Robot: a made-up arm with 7 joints. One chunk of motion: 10 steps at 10 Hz.
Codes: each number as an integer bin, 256 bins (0 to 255) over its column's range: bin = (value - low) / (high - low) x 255, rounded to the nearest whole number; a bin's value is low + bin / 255 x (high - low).
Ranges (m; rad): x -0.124..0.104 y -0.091..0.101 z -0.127..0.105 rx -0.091..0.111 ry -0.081..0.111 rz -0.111..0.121
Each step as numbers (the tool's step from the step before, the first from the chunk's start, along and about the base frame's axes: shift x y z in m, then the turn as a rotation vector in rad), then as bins.
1 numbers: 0.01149 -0.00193 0.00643 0.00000 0.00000 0.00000
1 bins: 152 118 147 115 108 122
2 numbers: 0.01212 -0.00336 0.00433 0.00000 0.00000 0.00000
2 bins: 152 116 144 115 108 122
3 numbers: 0.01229 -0.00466 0.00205 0.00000 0.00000 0.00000
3 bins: 152 115 142 115 108 122
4 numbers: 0.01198 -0.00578 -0.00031 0.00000 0.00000 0.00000
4 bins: 152 113 139 115 108 122
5 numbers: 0.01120 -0.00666 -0.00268 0.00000 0.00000 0.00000
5 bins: 151 112 137 115 108 122
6 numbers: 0.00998 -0.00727 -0.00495 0.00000 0.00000 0.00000
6 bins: 150 111 134 115 108 122
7 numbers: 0.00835 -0.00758 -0.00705 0.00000 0.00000 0.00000
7 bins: 148 111 132 115 108 122
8 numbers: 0.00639 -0.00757 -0.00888 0.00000 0.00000 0.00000
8 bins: 146 111 130 115 108 122
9 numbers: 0.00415 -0.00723 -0.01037 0.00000 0.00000 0.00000
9 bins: 143 111 128 115 108 122
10 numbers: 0.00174 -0.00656 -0.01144 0.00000 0.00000 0.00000
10 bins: 141 112 127 115 108 122
